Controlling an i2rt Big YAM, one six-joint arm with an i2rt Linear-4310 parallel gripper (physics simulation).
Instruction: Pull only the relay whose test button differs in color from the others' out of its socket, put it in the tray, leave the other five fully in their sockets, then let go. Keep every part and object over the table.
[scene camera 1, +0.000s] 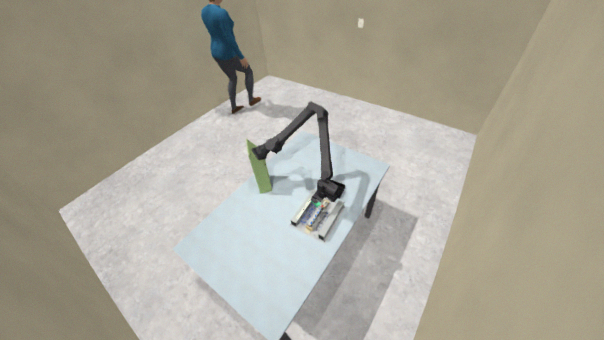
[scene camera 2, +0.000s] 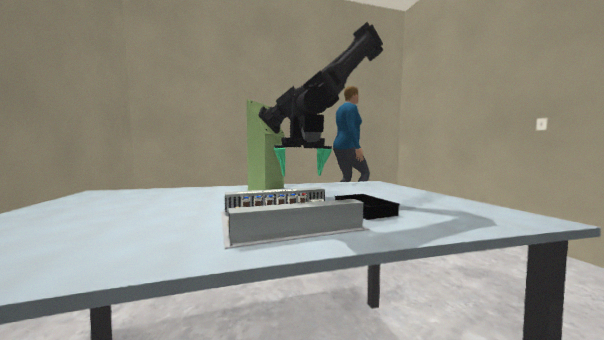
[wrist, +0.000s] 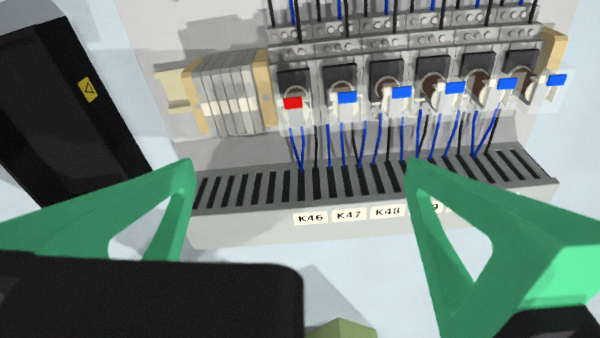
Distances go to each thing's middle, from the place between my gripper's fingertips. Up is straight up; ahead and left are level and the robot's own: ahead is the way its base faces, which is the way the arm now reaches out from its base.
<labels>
Now: the panel (wrist: 161, 42) 20 mm ahead of my hand, 40 mm to the right of it and 110 mm below it.
</labels>
